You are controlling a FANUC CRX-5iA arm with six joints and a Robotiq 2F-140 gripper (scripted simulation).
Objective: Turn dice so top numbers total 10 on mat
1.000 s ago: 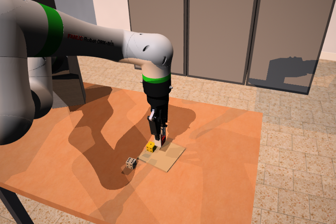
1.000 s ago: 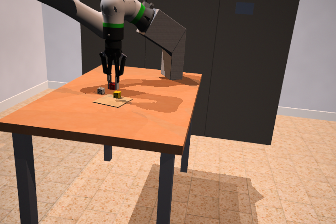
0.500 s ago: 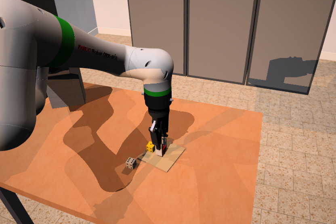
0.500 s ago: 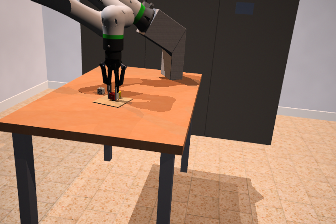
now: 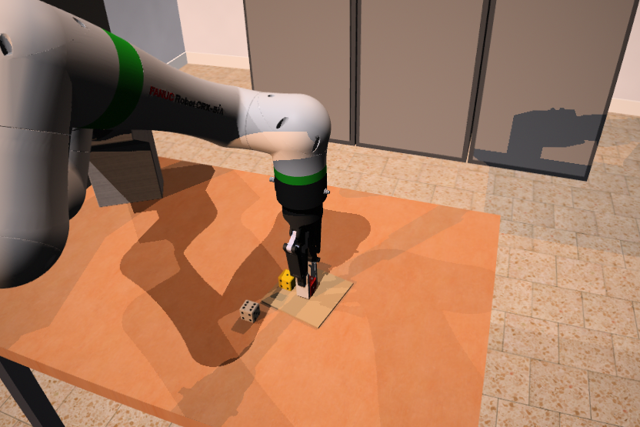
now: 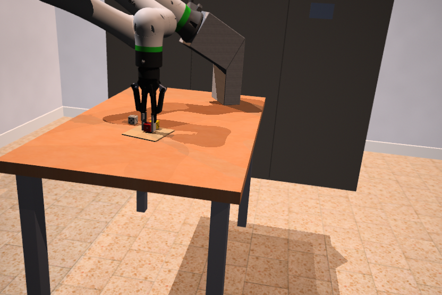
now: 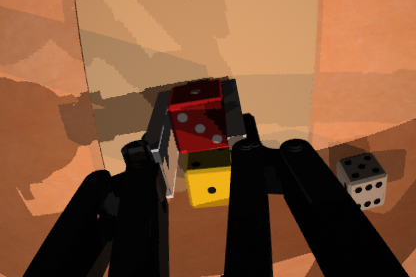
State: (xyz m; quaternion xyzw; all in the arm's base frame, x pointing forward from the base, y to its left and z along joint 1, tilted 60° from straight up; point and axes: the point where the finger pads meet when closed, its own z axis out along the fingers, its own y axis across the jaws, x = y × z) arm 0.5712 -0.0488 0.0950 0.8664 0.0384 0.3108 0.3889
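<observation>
Right now the red die is 2 cm below my hand. From my hand the other things lie so: white die (10 cm behind, 8 cm to the right, 3 cm below); then yellow die (4 cm behind, 2 cm below, 1 cm to the left); then tan mat (4 cm below).
</observation>
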